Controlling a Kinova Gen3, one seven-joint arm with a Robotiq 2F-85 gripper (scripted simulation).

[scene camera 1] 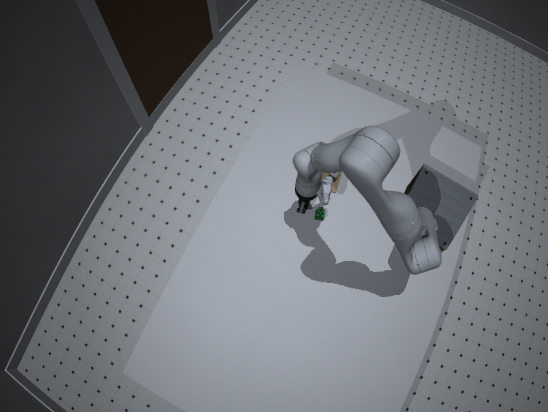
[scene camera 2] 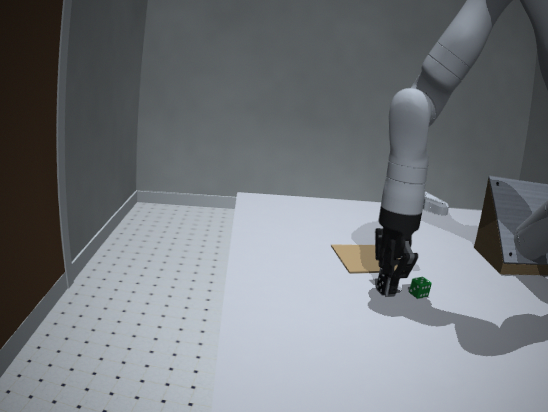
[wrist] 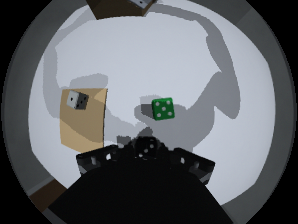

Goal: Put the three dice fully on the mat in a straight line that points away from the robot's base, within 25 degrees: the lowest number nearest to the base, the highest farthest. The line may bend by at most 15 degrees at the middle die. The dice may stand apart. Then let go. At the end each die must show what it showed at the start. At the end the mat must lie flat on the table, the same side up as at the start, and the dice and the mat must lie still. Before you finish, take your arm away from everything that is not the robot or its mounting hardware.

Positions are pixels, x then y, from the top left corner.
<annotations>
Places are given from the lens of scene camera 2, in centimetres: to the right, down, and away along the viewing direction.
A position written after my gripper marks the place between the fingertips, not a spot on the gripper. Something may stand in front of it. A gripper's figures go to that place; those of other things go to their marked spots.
my gripper (scene camera 2: 385, 290): 21, 16, 77
tan mat (scene camera 2: 356, 258): 17, 11, 90
</annotations>
